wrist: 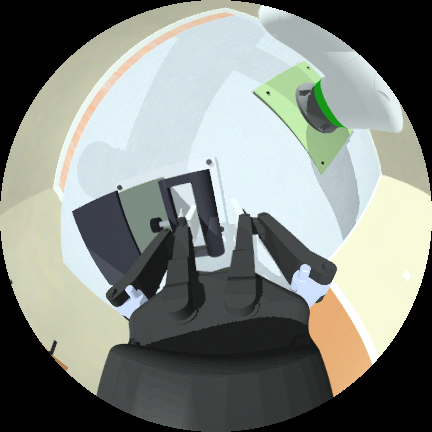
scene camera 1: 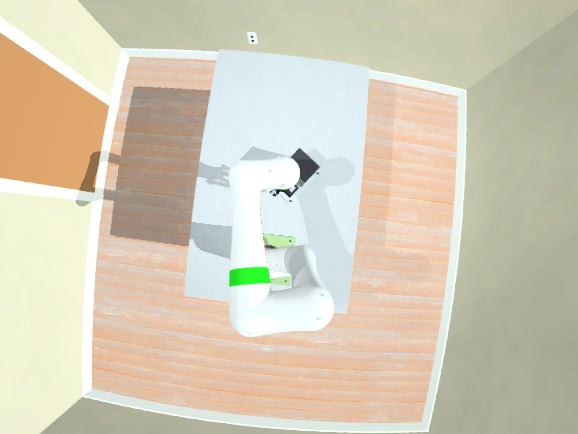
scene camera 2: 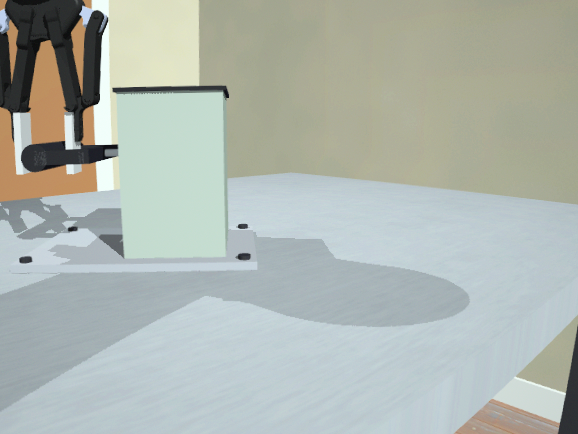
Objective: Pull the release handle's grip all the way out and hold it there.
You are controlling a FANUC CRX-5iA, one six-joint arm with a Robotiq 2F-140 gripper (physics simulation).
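The release handle is a dark frame with a round grip bar [scene camera 2: 40,157] [wrist: 206,200] on its outer side. It sticks out from a pale green housing [scene camera 2: 172,175] [wrist: 142,207] with a black top [scene camera 1: 306,165]. A short grey stretch of rod [scene camera 2: 111,151] shows between the handle and the housing. My gripper [scene camera 2: 48,161] [wrist: 214,209] points down and is partly open. Its white fingertips stand on either side of the grip bar, one inside the frame's opening and one beyond the bar, with no grasp on it. In scene camera 1 the arm hides most of the gripper.
The housing stands on a bolted white base plate [scene camera 2: 200,266] on the pale table [scene camera 1: 295,100] [scene camera 2: 400,370]. My white arm [scene camera 1: 247,225] reaches over the table from its green mounting plate [scene camera 1: 281,240] [wrist: 285,111]. A wall with an outlet [scene camera 1: 252,38] stands beyond the table's far end.
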